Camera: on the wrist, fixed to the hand. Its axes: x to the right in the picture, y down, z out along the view.
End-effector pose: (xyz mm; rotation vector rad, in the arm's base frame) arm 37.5 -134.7 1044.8 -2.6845 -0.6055 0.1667
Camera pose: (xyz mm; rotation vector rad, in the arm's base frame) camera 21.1 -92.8 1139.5 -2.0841 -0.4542 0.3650
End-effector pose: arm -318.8 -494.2 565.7 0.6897 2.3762 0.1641
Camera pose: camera -396.7 -556.9 597.6 0.9736 2.3698 -0.6085
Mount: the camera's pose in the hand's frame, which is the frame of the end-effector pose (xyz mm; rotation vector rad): 0.5 -78.4 -69.7 0.6249 -0.0530 0.0138
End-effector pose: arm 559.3 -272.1 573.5 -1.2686 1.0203 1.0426
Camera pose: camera 634.7 -343.5 588.1 -0.7189 1.1926 0.6791
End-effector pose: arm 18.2 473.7 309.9 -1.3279 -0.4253 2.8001
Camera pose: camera 62.9 565.8 287.1 -1.1038 0.4321 2.6317
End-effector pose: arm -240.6 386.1 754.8 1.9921 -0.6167 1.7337
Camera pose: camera -250.5 490.3 762.0 -2.3554 0.0920 -1.9917
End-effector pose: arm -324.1 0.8 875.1 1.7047 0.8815 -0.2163
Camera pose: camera -395.1 69.0 838.9 2.2655 0.8088 -0.5707
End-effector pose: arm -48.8 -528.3 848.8 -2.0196 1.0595 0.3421
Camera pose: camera 4.2 -556.8 934.7 -1.4366 0.9936 0.0536
